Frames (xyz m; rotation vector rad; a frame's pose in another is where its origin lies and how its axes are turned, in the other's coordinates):
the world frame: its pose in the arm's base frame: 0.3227 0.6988 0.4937 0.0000 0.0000 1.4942
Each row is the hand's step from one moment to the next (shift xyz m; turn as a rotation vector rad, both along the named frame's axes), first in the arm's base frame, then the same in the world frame.
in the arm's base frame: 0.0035 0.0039 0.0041 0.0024 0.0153 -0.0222
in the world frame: 0.0042 -0.0032 0.0041 0.0154 -0.0012 -0.0222
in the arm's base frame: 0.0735 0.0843 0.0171 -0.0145 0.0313 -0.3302
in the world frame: 0.0897 -0.0668 0.0171 0.0301 0.0169 -0.3302
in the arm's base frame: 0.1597 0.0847 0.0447 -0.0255 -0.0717 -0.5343
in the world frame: 0.0967 -0.1528 0.0447 -0.0734 0.0199 -0.5343
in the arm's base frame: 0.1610 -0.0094 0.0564 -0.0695 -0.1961 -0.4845
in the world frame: 0.0029 -0.1612 0.0564 -0.2008 0.0543 -0.4845
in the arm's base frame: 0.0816 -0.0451 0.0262 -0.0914 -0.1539 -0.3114
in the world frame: -0.0387 -0.0848 0.0262 -0.1604 0.0794 -0.3114
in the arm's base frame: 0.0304 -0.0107 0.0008 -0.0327 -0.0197 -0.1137
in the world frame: -0.0083 -0.0311 0.0008 -0.0221 0.0311 -0.1137
